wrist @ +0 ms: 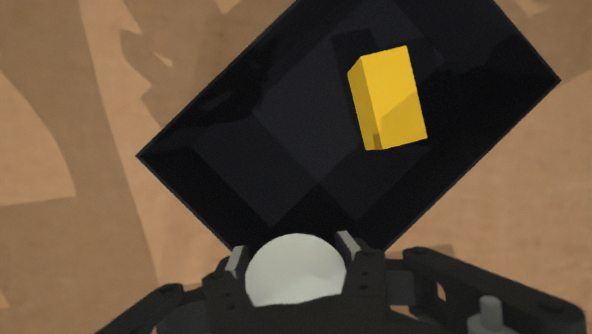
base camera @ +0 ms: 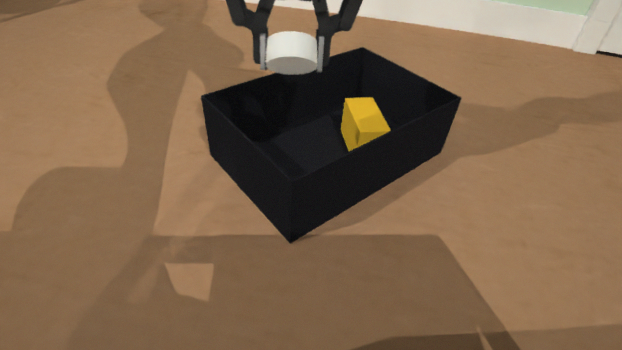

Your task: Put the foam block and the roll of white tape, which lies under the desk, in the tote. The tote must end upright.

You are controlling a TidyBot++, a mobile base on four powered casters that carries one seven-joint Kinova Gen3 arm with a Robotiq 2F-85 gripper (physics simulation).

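Places are measured from the arm's base along level axes (x ahead, y left, z up), in metres.
Pixels of known places: gripper, between the fingertips: (wrist: 293,255) (base camera: 291,67).
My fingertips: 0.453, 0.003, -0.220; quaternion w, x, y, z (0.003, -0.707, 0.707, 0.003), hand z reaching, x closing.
Behind a point stands the place of what it marks, as x, y, z.
The black tote (base camera: 320,205) {0.388, -0.034, -0.358} (wrist: 200,192) {0.483, 0.086, -0.343} stands upright on the floor, open at the top. The yellow foam block (base camera: 360,120) {0.530, -0.098, -0.334} (wrist: 395,100) {0.546, -0.111, -0.334} lies inside it, toward the right part in the base camera view. My gripper (base camera: 292,54) {0.453, 0.003, -0.220} (wrist: 293,255) {0.453, 0.003, -0.220} is shut on the roll of white tape (base camera: 292,52) {0.419, 0.003, -0.188} (wrist: 296,272) {0.453, 0.003, -0.194}, which sits between the two fingertips. In the base camera view the roll shows at the tote's back left rim, above it. In the wrist view it covers part of the tote's near corner. The roll's exact height above the rim is hard to tell.
The tote stands on a brown floor (base camera: 540,200) {0.435, -0.359, -0.397} (wrist: 525,165) {0.457, -0.287, -0.397} crossed by shadows of the arm and base. A white baseboard (base camera: 450,25) {1.106, -0.453, -0.387} and a pale green wall (base camera: 560,5) {1.056, -0.720, -0.293} run behind the tote. A white upright trim piece (base camera: 592,30) {1.003, -0.806, -0.334} stands at the back right.
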